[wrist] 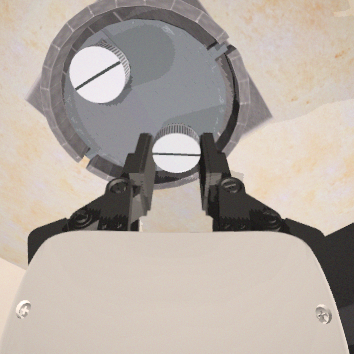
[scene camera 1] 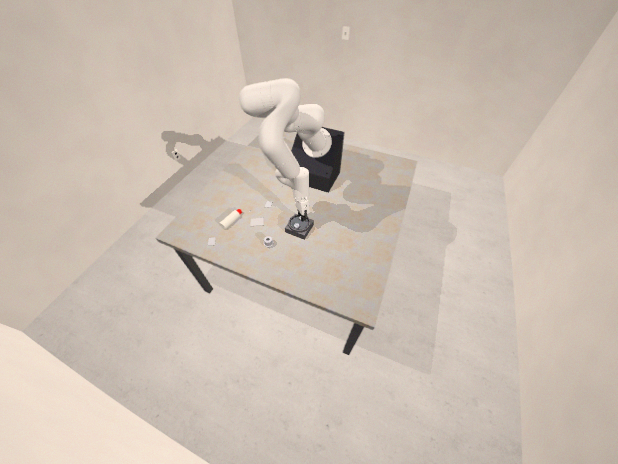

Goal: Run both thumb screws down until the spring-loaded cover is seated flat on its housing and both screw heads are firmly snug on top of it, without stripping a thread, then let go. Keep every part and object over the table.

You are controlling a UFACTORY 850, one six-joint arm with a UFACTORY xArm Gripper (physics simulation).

Note:
In view: a round grey cover [wrist: 173, 78].

